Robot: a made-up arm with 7 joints. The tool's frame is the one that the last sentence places.
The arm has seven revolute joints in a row. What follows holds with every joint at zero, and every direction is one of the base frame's.
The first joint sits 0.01 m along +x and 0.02 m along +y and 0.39 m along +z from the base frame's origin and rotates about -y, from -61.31 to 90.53 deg.
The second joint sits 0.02 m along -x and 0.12 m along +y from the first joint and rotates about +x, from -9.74 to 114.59 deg.
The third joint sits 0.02 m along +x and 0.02 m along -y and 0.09 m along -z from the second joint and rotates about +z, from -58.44 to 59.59 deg.
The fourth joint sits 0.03 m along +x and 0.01 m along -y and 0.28 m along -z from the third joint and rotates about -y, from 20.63 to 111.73 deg.
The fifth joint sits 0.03 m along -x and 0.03 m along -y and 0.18 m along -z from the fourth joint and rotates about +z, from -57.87 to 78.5 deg.
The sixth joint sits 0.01 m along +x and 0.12 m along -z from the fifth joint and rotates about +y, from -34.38 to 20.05 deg.
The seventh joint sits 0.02 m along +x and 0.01 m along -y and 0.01 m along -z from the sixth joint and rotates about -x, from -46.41 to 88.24 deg.
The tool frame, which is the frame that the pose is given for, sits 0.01 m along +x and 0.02 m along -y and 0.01 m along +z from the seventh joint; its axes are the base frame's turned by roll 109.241, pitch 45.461 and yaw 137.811 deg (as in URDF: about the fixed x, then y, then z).
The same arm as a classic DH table. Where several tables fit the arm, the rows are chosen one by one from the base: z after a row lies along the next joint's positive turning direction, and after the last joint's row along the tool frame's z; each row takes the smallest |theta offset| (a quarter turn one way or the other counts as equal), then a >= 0, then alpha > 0; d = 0 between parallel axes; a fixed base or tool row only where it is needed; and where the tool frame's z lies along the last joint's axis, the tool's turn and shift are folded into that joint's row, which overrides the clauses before.
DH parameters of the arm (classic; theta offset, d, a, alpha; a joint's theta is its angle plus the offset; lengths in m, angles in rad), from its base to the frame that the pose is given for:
base (fixed): 0.0000 0.3900 0.0100 1.5708
joint 1: 1.5708 -0.1400 0.0000 1.5708
joint 2: 1.5708 0.0000 0.0200 1.5708
joint 3: 1.5708 -0.3700 0.0300 1.5708
joint 4: 0.0000 0.0400 -0.0300 -1.5708
joint 5: 0.0000 -0.3000 0.0100 -1.5708
joint 6: 1.5708 -0.0100 0.0100 -1.5708
joint 7: 0.4032 -0.0606 -0.0013 2.5117
tool (fixed): 1.0806 -0.0379 0.0000 0.0000
Joint limits (rad, base to tool): -1.0701..1.5800 -0.1700..2.0000 -1.0200..1.0400 0.3601..1.9501 -1.0100..1.3701 -0.6000..0.3499 -0.8100..1.5401

